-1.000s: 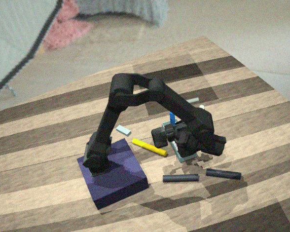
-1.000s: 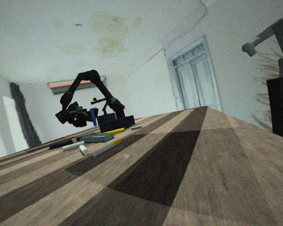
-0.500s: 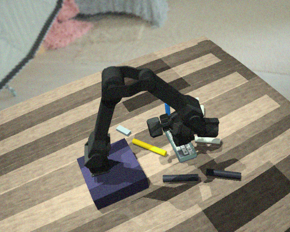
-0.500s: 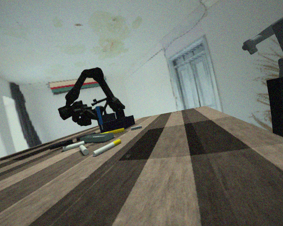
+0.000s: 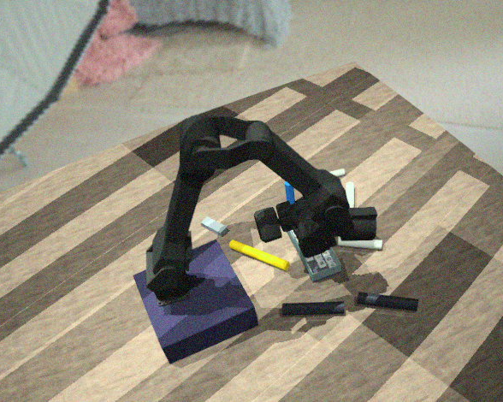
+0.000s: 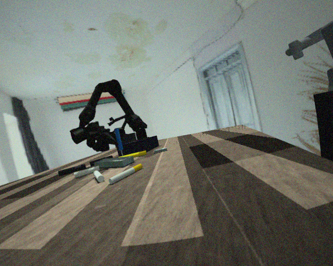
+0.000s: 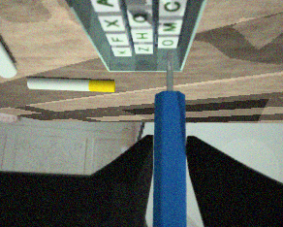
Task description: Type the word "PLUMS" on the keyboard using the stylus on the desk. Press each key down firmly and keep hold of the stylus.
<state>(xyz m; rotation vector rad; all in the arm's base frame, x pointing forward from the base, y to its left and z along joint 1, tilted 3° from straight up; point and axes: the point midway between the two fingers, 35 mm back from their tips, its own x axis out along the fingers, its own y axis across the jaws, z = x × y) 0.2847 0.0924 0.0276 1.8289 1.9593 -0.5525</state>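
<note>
Now: gripper tip 90 mm past the yellow marker, 40 mm to the left of it and 80 mm above it. Round my gripper tip: white-and-yellow marker (110 mm ahead, 150 mm to the left, 80 mm below); thin grey tip (50 mm below); blue stylus (10 mm below).
</note>
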